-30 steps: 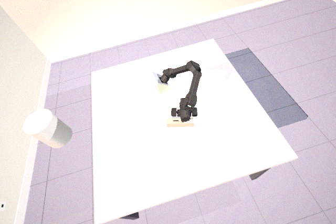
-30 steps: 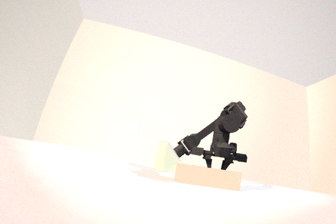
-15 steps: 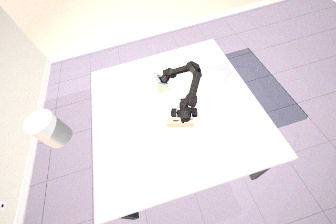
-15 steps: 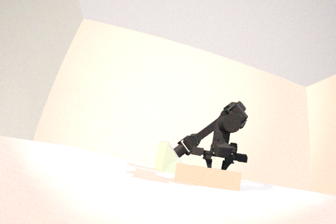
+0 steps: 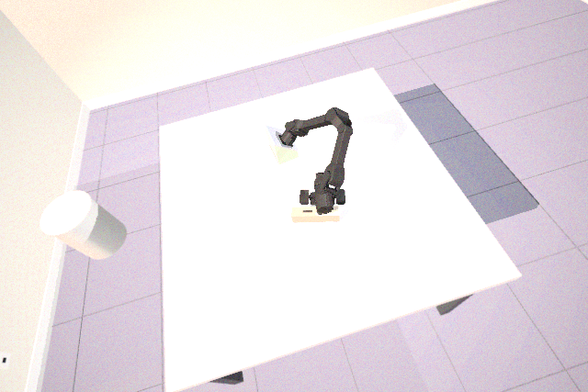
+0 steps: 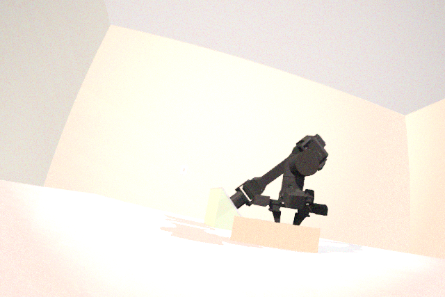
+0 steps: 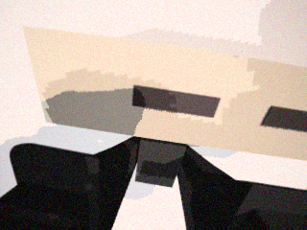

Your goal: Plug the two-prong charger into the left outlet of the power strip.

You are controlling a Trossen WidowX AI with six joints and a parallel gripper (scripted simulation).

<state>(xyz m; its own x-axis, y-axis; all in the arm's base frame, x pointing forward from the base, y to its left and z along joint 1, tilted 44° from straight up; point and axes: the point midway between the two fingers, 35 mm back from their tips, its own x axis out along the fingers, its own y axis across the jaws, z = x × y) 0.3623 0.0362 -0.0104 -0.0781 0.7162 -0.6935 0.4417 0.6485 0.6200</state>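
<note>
The two-prong charger lies 2 cm ahead of my gripper tip, 1 cm to the right of it and 1 cm above it.
</note>
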